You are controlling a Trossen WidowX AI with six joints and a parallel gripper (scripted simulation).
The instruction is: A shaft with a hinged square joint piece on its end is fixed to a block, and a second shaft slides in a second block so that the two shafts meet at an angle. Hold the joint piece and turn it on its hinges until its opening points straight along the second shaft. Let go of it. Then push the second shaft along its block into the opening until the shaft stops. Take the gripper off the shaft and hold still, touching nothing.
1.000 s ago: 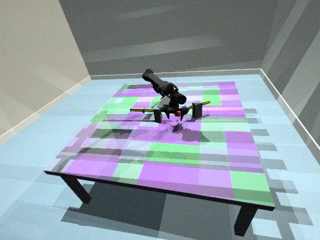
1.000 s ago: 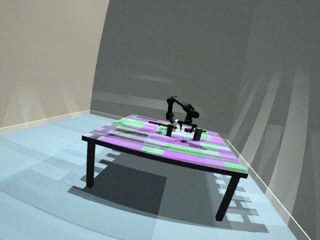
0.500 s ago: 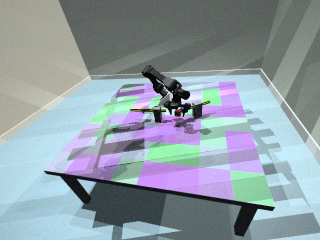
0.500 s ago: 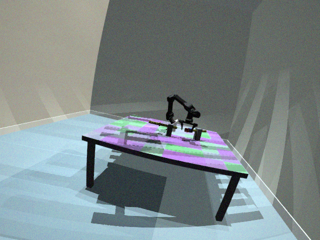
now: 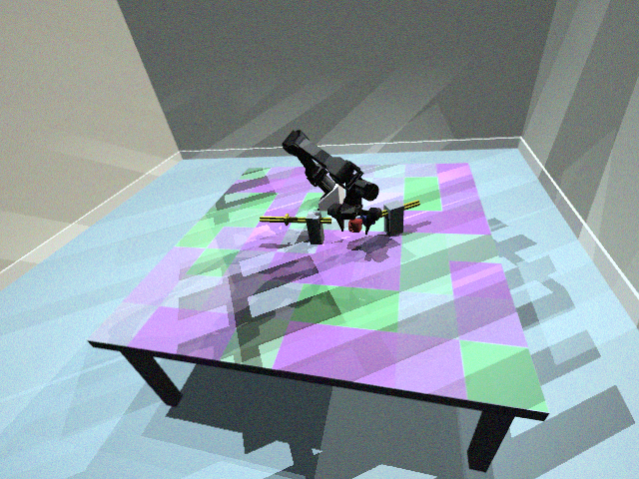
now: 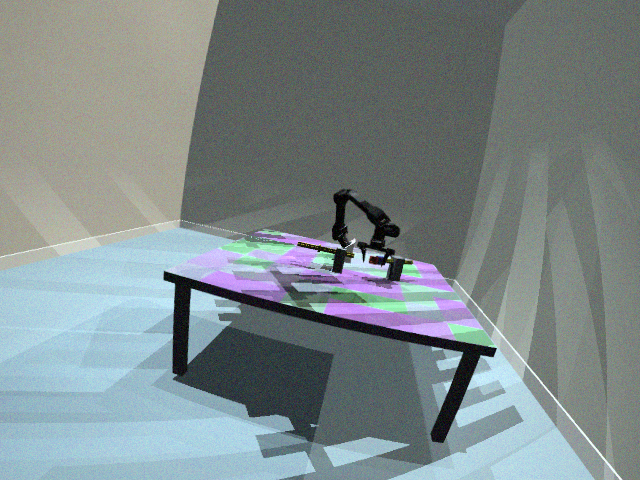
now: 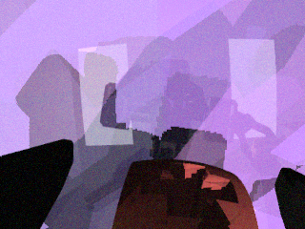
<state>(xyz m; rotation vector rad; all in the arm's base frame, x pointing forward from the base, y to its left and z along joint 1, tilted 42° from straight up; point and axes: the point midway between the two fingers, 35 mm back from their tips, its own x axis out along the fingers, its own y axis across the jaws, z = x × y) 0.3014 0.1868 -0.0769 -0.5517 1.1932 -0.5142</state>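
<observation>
The joint piece lies 20 mm behind my gripper tip and 20 mm above it.
</observation>
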